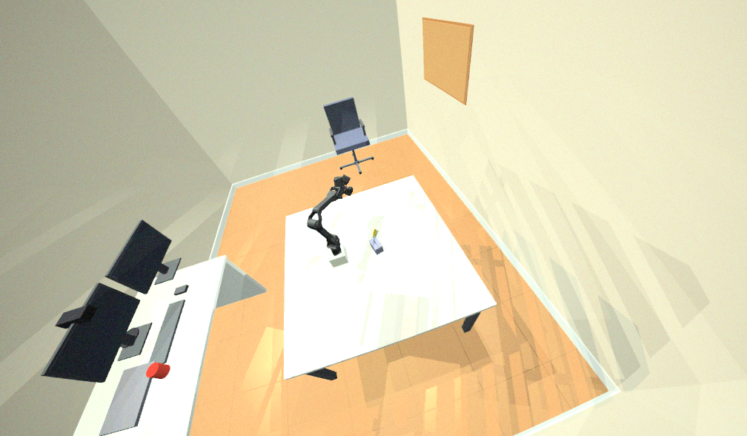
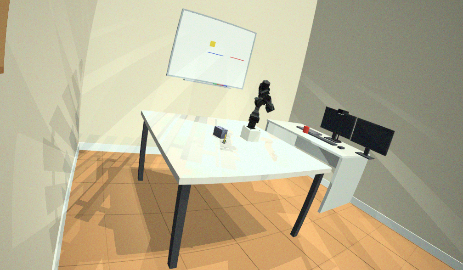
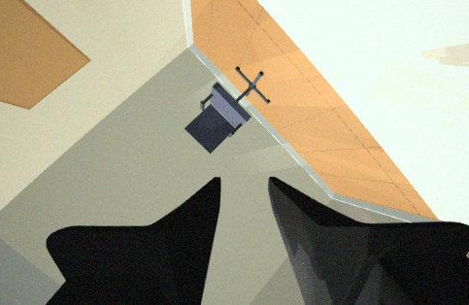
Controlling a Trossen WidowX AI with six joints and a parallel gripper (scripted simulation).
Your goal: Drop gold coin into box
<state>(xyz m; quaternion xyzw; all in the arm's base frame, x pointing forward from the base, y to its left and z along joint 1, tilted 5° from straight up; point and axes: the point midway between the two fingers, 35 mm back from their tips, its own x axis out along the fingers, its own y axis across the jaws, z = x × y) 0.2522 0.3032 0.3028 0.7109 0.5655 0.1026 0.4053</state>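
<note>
Right now my gripper tip is 6 cm short of the gold coin, 31 cm to the left of it and 33 cm above it.
</note>
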